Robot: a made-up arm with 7 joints.
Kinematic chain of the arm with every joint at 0, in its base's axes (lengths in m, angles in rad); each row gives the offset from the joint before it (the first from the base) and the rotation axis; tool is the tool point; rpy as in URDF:
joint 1: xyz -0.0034 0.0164 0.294 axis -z
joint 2: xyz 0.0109 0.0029 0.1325 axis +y
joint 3: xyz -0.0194 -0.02 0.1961 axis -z
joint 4: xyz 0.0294 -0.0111 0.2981 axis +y
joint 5: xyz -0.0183 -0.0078 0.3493 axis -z
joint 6: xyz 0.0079 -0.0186 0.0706 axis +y
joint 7: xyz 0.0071 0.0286 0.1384 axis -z
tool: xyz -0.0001 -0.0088 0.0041 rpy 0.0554 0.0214 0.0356
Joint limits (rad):
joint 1: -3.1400..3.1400
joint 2: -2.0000..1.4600
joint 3: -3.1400..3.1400
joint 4: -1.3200..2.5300
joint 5: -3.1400..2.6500
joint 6: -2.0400..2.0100
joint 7: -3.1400..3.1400
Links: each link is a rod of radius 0.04 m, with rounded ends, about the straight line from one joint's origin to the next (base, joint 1, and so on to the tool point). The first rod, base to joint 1, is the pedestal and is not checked.
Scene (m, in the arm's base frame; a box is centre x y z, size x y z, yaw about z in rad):
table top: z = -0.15
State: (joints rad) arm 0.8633 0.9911 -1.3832 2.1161 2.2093 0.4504 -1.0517
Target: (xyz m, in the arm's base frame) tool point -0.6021 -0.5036 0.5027
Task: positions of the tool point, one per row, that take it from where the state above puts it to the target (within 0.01 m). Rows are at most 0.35 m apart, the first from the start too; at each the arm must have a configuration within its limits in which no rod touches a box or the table.
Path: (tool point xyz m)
1: 0.5878 -0.1712 0.3967
2: 0.4833 -0.4247 0.3750
3: 0.2687 -0.6215 0.3731
4: -0.0217 -0.7136 0.3937
5: -0.3329 -0.6736 0.4373
6: -0.6021 -0.5036 0.5027

